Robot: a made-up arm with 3 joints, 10 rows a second.
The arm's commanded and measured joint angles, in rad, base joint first. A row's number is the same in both.
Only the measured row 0 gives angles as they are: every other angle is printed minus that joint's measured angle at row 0.
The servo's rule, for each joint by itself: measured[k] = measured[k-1] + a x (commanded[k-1-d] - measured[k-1]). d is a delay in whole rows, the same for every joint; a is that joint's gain. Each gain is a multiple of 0.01, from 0.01 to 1. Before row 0 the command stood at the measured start. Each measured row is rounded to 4 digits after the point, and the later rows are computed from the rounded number. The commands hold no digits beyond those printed.
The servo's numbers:
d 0
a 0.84 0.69 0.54
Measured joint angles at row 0: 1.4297 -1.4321 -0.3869
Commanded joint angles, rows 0 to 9: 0.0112 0.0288 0.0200; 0.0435 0.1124 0.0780; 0.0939 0.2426 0.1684; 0.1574 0.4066 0.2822; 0.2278 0.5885 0.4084; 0.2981 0.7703 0.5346; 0.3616 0.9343 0.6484; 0.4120 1.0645 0.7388; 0.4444 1.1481 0.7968; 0.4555 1.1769 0.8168
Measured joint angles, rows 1 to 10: 0.0094 0.0199 0.0108; 0.0380 0.0837 0.0471; 0.0850 0.1933 0.1126; 0.1458 0.3405 0.2042; 0.2147 0.5116 0.3145; 0.2848 0.6901 0.4334; 0.3493 0.8586 0.5495; 0.4020 1.0007 0.6517; 0.4376 1.1024 0.7301; 0.4526 1.1538 0.7769
